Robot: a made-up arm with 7 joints. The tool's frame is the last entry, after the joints. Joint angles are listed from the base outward.
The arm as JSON. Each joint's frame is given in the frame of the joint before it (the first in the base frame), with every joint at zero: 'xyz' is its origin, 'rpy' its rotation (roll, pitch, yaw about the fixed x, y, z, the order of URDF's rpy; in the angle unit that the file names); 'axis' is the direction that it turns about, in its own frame. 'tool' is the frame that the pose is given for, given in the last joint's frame.
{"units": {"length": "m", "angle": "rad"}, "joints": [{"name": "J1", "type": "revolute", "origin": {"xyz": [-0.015, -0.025, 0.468], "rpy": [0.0, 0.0, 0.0]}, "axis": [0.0, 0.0, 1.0]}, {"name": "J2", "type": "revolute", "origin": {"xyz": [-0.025, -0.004, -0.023], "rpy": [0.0, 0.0, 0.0]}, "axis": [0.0, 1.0, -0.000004]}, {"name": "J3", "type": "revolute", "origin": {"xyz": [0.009, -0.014, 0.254], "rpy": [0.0, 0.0, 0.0]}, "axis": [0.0, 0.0, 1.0]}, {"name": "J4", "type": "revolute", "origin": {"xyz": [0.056, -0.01, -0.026], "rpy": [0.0, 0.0, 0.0]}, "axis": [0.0, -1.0, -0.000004]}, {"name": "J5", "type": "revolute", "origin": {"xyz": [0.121, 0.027, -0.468], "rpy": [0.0, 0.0, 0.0]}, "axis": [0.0, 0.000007, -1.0]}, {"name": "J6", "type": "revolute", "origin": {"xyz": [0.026, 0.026, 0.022], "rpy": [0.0, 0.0, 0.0]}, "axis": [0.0, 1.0, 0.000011]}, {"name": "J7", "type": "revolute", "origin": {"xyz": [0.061, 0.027, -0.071], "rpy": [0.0, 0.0, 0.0]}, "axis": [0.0, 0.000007, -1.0]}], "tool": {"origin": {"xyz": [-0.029, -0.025, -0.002], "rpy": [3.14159, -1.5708, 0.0]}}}
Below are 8 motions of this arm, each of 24 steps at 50 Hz.
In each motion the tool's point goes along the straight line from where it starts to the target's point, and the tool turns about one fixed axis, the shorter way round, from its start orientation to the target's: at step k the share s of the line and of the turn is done. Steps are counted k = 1, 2, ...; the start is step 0. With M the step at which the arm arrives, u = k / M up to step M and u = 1 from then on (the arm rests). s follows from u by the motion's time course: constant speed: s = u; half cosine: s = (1 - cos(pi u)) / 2; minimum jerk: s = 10 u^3 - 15 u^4 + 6 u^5.
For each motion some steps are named. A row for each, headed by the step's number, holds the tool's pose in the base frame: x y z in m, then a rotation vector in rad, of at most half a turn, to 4 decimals.
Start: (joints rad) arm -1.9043 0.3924 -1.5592 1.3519 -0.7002 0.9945 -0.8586
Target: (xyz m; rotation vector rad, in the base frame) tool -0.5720 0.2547 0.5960 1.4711 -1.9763 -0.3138
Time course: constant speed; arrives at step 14
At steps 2, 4, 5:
2: -0.6256 0.1097 0.6258 1.5181 -1.6897 -0.1967
4: -0.6167 0.1339 0.6208 1.5121 -1.7375 -0.2157
5: -0.6122 0.1460 0.6183 1.5088 -1.7615 -0.2253

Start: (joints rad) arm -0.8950 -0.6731 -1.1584 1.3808 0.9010 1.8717 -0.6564
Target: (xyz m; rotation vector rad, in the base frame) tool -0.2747 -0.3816 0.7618 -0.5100 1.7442 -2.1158
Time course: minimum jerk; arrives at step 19
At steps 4, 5, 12, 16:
4: -0.3505 -0.3744 0.8064 0.0549 -1.2763 2.7121
5: -0.3463 -0.3748 0.8039 0.0833 -1.3247 2.7186
12: -0.2962 -0.3795 0.7744 -0.4003 1.6781 -2.3662
16: -0.2772 -0.3814 0.7633 -0.4980 1.7377 -2.1450

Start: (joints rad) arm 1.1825 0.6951 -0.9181 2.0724 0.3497 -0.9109 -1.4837
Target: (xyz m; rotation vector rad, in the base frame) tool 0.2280 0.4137 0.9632 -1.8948 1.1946 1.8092
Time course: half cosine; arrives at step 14
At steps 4, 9, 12, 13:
4: 0.3965 0.3811 0.8538 -1.4979 1.5720 1.8473
9: 0.2868 0.4023 0.9251 -1.7622 1.3321 1.8295
12: 0.2383 0.4117 0.9565 -1.8721 1.2191 1.8133
13: 0.2306 0.4132 0.9615 -1.8891 1.2008 1.8103

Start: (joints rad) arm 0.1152 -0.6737 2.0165 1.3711 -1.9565 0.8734 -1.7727
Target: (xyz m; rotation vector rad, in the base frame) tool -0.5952 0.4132 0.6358 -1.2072 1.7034 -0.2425
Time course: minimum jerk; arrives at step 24
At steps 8, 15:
8: -0.4788 0.4499 0.4644 -1.1472 1.6017 -0.6943
15: -0.5547 0.4260 0.5761 -1.1902 1.6734 -0.4016

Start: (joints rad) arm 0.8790 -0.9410 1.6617 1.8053 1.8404 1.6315 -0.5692
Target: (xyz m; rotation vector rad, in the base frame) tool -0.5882 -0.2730 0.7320 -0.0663 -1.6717 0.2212
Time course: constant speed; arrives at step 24
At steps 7, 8, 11, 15, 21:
7: -0.6559 -0.1432 0.6769 -0.3476 -1.2358 0.5721
8: -0.6519 -0.1509 0.6802 -0.3320 -1.2630 0.5529
11: -0.6399 -0.1738 0.6899 -0.2844 -1.3433 0.4941
15: -0.6240 -0.2043 0.7028 -0.2194 -1.4478 0.4133
21: -0.6001 -0.2501 0.7223 -0.1184 -1.5989 0.2868

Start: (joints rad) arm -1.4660 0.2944 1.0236 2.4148 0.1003 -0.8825 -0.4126
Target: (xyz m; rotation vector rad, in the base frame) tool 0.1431 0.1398 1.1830 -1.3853 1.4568 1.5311
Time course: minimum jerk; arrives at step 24
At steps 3, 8, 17, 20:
3: 0.1654 -0.2677 1.1153 -1.6408 0.4233 1.6160
8: 0.1610 -0.1874 1.1286 -1.6097 0.6301 1.6181
17: 0.1466 0.0768 1.1725 -1.4409 1.3009 1.5600
20: 0.1439 0.1251 1.1806 -1.3988 1.4206 1.5384

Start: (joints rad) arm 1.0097 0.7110 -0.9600 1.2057 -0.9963 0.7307 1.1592
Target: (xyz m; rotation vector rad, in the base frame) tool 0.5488 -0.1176 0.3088 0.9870 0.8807 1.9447
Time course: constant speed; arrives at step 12
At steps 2, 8, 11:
2: 0.5386 -0.0108 0.2821 0.9958 0.8059 1.9759
8: 0.5447 -0.0749 0.2981 0.9906 0.8509 1.9574
11: 0.5478 -0.1069 0.3061 0.9879 0.8733 1.9479

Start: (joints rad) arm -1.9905 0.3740 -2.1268 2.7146 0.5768 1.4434 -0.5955
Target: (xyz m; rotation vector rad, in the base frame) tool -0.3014 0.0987 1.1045 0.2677 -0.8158 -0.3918
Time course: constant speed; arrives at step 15
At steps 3, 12, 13, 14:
3: -0.2822 -0.0847 1.1311 0.5957 -0.4747 -0.3731
12: -0.2966 0.0528 1.1112 0.3516 -0.7323 -0.3884
13: -0.2982 0.0681 1.1089 0.3238 -0.7602 -0.3896
14: -0.2998 0.0834 1.1067 0.2958 -0.7881 -0.3908

